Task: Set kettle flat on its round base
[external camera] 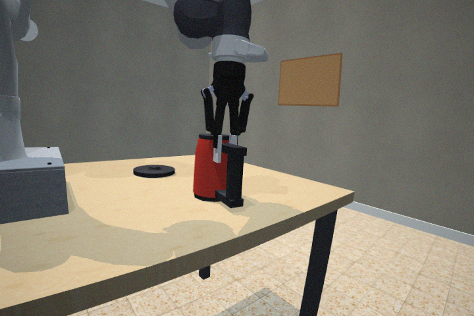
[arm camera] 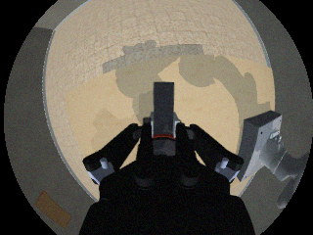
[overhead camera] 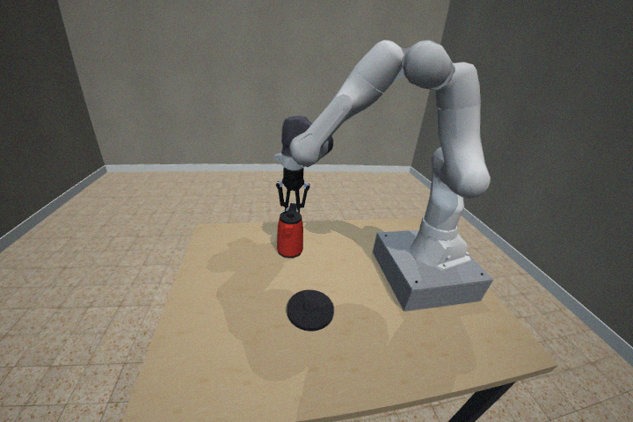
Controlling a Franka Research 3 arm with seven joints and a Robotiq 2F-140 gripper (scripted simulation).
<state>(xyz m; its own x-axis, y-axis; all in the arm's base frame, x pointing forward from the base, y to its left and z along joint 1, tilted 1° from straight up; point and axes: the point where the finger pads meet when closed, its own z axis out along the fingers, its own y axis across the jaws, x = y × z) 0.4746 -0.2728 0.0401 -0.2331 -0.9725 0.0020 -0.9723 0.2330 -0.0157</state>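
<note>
Right now my hand is 1 cm short of the red kettle, 3 cm to the right of it and 5 cm above it. From my hand the other things lie so: round black base (1 cm behind, 37 cm to the left, 13 cm below).
</note>
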